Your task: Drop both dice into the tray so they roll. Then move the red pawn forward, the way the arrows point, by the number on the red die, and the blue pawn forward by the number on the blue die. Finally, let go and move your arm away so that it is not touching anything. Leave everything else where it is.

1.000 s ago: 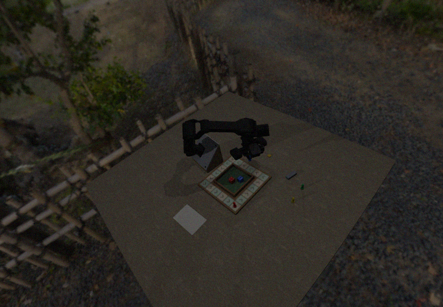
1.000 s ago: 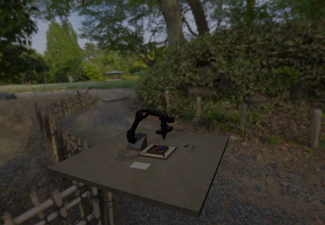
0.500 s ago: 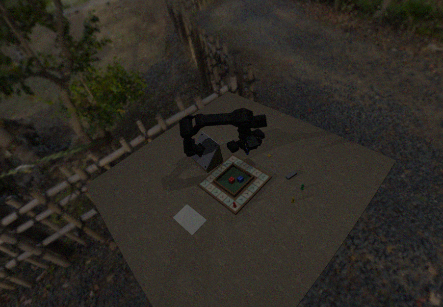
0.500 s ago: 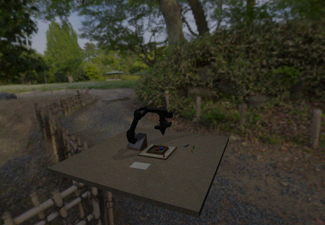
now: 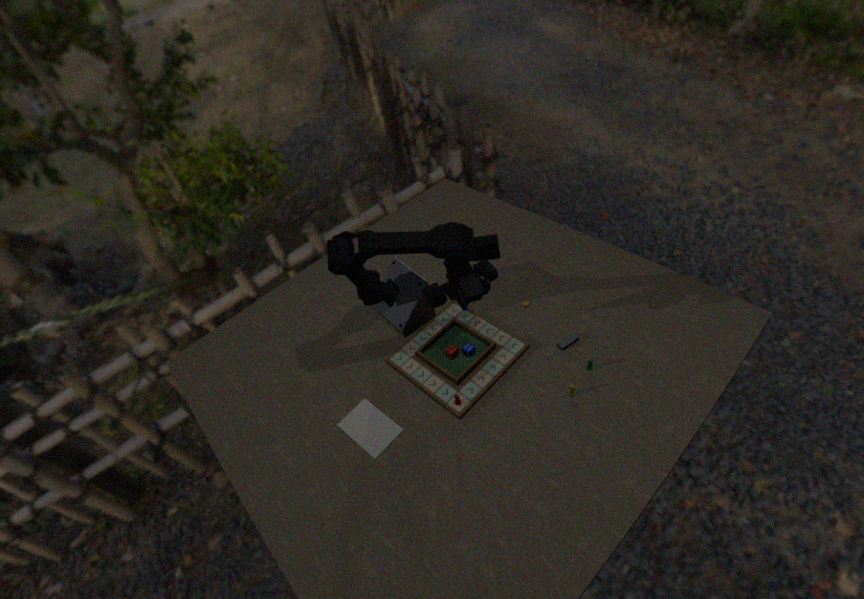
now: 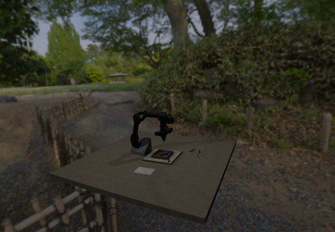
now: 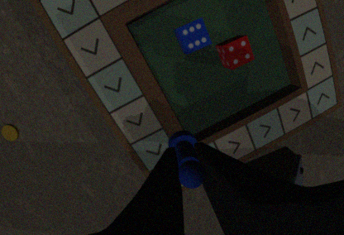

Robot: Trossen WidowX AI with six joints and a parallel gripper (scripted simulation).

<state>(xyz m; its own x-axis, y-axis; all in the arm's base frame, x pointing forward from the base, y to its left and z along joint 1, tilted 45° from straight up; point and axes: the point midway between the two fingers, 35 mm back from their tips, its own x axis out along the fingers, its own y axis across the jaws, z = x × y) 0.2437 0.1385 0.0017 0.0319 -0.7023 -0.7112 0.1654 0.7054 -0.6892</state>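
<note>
The green tray lies 13 cm below my gripper tip, 7 cm to the right of it and 2 cm ahead of it. From my gripper tip the other things lie so: blue pawn 1 cm above; then grey block 20 cm ahead, 18 cm to the left, 13 cm below; then red pawn 16 cm to the right, 15 cm ahead, 10 cm below.
</note>
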